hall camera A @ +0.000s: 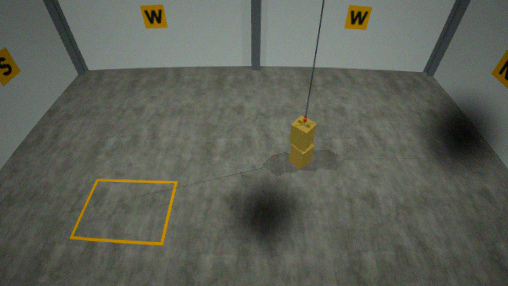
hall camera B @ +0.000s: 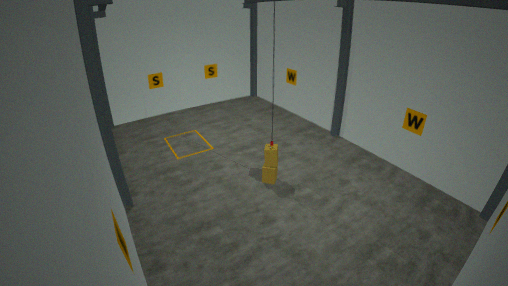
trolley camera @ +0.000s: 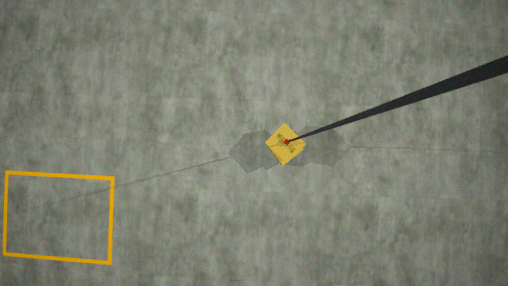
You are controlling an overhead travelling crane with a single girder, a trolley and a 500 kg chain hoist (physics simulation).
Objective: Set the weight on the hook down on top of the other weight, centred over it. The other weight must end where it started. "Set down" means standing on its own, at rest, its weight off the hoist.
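My hook (hall camera A: pixel 305 119) (hall camera B: pixel 271 143) (trolley camera: pixel 286 142), red and small, is shut on the upper yellow weight (hall camera A: pixel 302 136) (hall camera B: pixel 271 156) (trolley camera: pixel 285 132). The upper weight is upright, directly over the lower yellow weight (hall camera A: pixel 301 157) (hall camera B: pixel 269 176), which stands on the floor. Their edges are slightly offset: a little of the lower weight's top shows at the right in hall camera A. In the trolley view the upper weight hides nearly all of the lower one. I see no gap between them, but cannot tell whether they touch. The chain (hall camera A: pixel 314 60) (hall camera B: pixel 273 75) (trolley camera: pixel 400 101) looks straight.
An orange square outline (hall camera A: pixel 135 180) (hall camera B: pixel 204 139) (trolley camera: pixel 112 220) is marked on the floor, left of the weights in all views. Shadows lie on both sides of the weights. Two blurred dark patches show in hall camera A. Walls and grey columns (hall camera A: pixel 256 35) (hall camera B: pixel 343 70) bound the hall.
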